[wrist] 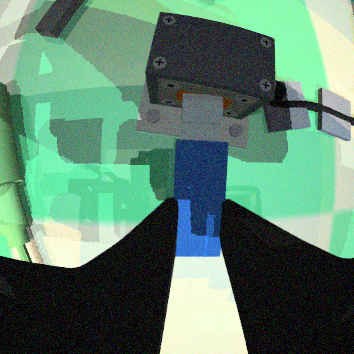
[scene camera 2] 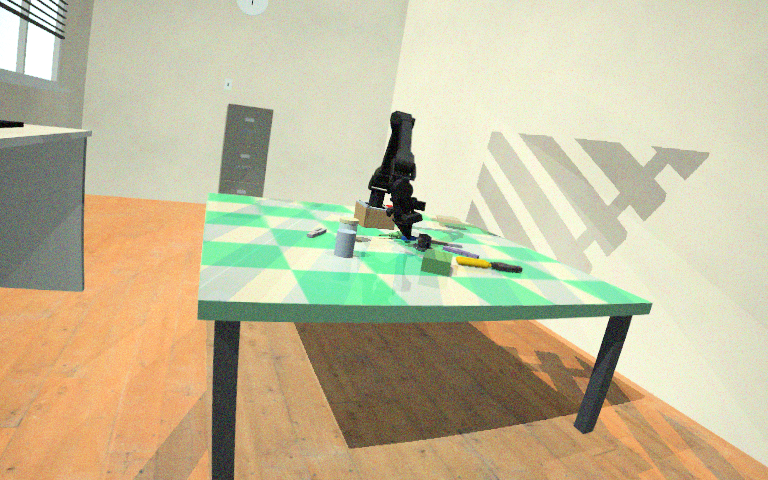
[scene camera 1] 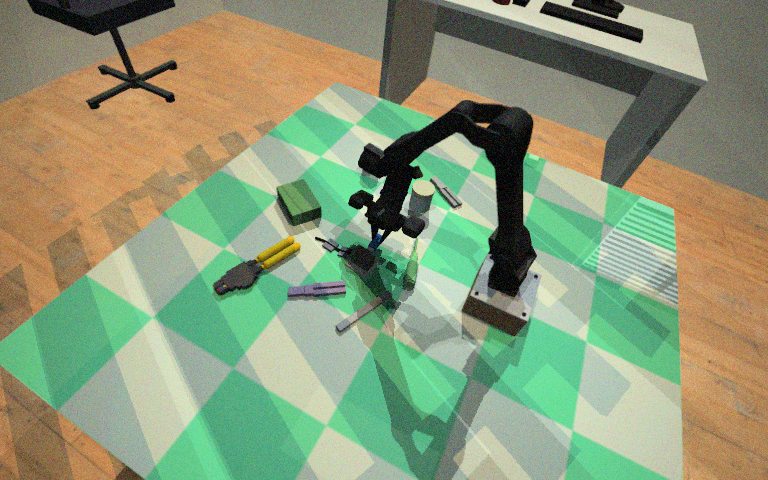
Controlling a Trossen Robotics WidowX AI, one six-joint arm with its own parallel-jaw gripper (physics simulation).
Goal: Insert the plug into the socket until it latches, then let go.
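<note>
The plug has a blue body and a flat grey metal tip. My gripper is shut on the plug's blue body. The socket is a dark box with screws and an orange-lined opening, on a light base plate. In the wrist view the metal tip lines up with the middle of the opening and overlaps its front; orange shows on both sides. A length of grey tip shows outside the socket. How deep the tip sits is hidden.
A black cable leaves the socket's side over grey blocks. A green tool and a bar lie nearby. Pliers, a purple clip, a green block and a jar surround the area.
</note>
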